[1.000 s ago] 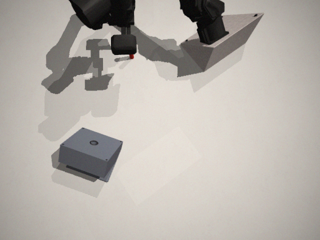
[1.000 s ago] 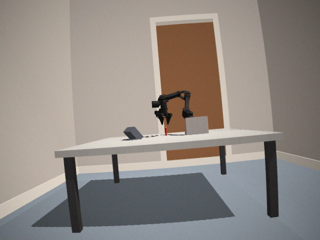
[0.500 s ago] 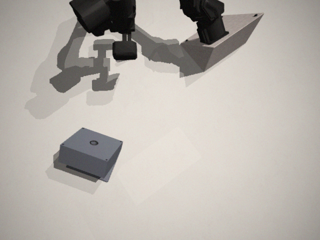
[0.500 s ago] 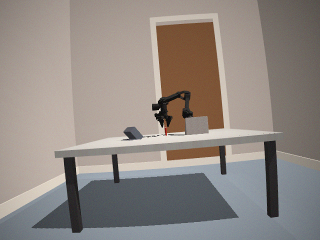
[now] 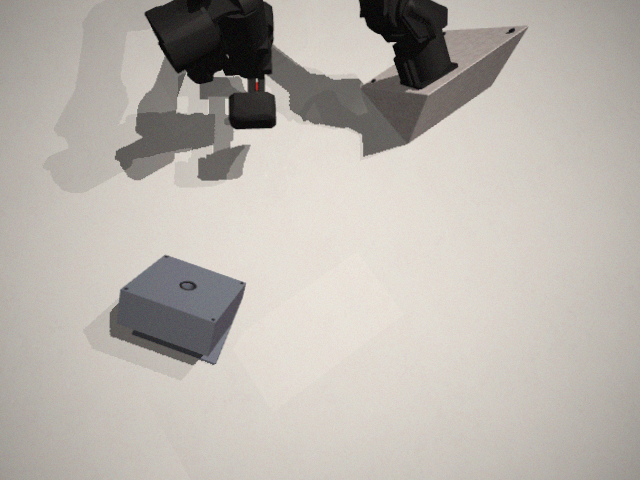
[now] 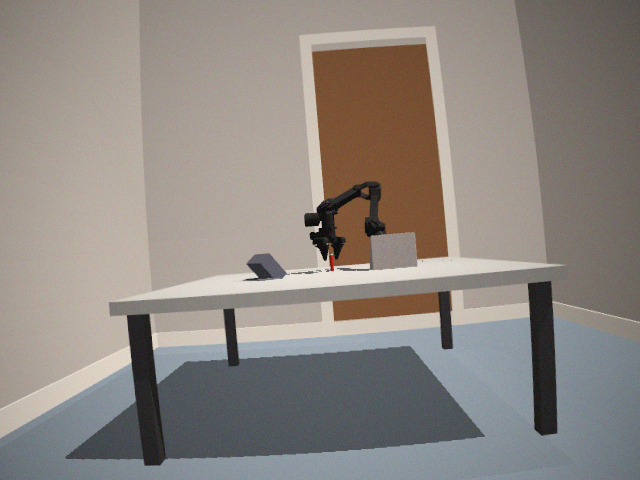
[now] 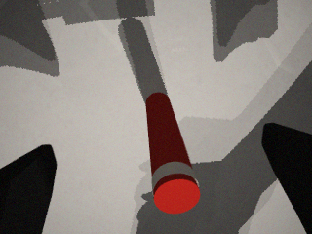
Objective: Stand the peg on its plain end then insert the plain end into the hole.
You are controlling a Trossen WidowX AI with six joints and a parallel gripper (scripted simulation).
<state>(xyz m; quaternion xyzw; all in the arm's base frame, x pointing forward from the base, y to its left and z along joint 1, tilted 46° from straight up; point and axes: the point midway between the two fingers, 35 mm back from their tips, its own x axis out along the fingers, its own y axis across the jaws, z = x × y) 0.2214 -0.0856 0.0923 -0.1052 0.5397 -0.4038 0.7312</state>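
Right now my gripper tip is 1 cm below the peg. The rest, counted from my gripper tip: panel (25 cm ahead, 22 cm to the left, 1 cm below).
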